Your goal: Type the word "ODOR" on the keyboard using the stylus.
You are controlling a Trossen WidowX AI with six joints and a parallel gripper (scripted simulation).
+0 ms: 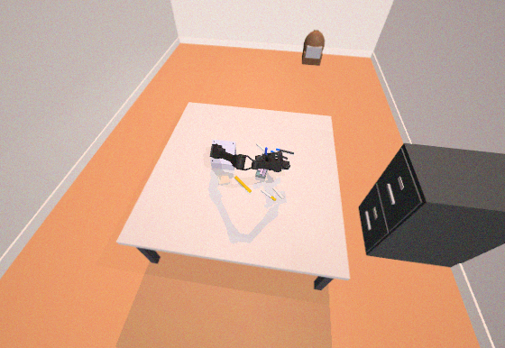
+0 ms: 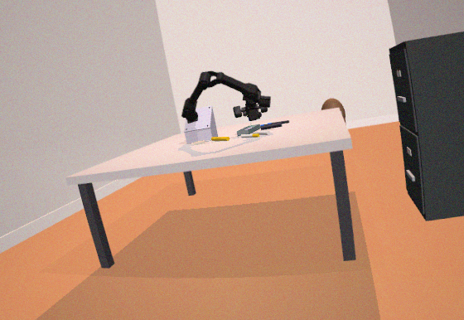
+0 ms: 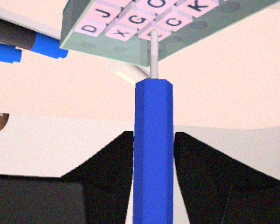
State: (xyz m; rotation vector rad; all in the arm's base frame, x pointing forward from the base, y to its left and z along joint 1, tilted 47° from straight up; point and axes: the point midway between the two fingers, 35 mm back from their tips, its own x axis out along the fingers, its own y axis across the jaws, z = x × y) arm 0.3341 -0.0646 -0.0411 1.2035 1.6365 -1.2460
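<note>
My gripper tip is now 12 cm short of the black marker, 7 cm above it and 5 cm to the left of it. Also, from my gripper tip: notepad: 29 cm behind, 16 cm to the right, 8 cm below; then blue stylus: 1 cm below; then yellow pencil: 20 cm to the right, 15 cm behind, 8 cm below.
</note>
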